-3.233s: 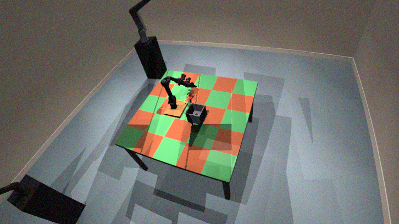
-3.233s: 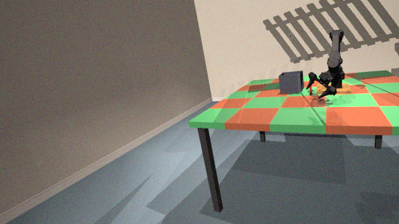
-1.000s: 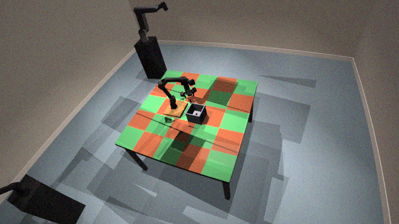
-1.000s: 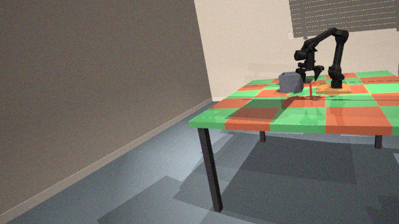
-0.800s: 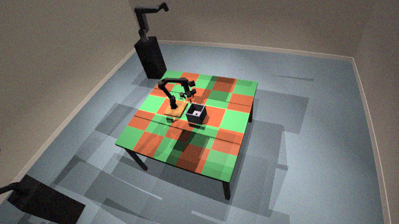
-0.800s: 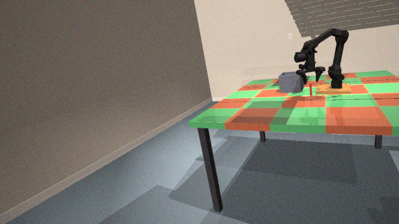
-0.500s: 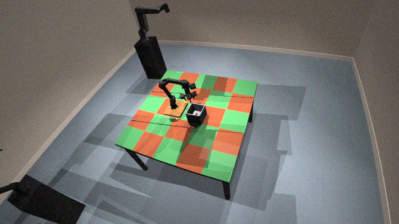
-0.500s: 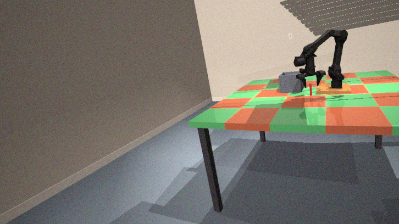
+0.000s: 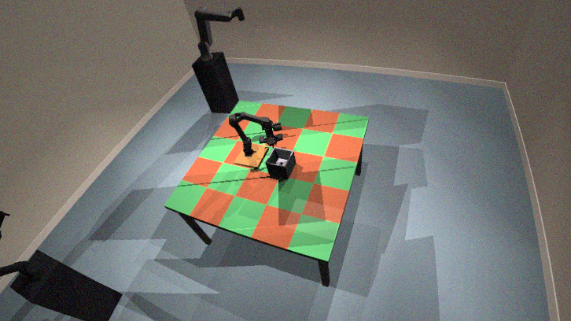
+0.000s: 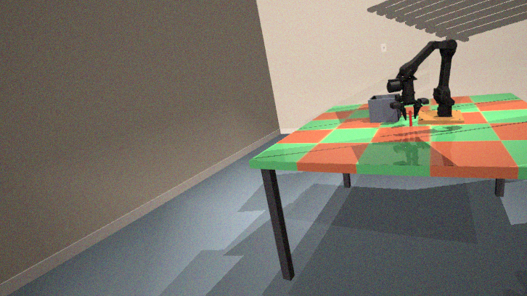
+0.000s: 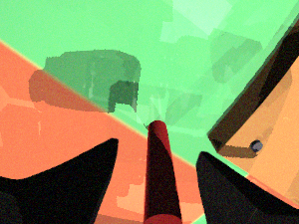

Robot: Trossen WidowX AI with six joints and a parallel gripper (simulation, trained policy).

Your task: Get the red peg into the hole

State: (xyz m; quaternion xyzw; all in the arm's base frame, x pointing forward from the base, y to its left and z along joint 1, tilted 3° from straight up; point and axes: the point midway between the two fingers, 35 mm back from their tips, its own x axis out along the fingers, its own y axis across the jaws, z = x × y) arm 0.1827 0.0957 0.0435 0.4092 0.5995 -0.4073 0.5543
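The light grey plate lies 130 mm ahead of my gripper tip, 190 mm to the right of it and 10 mm above it. Also, from my gripper tip: red peg: 10 mm above.
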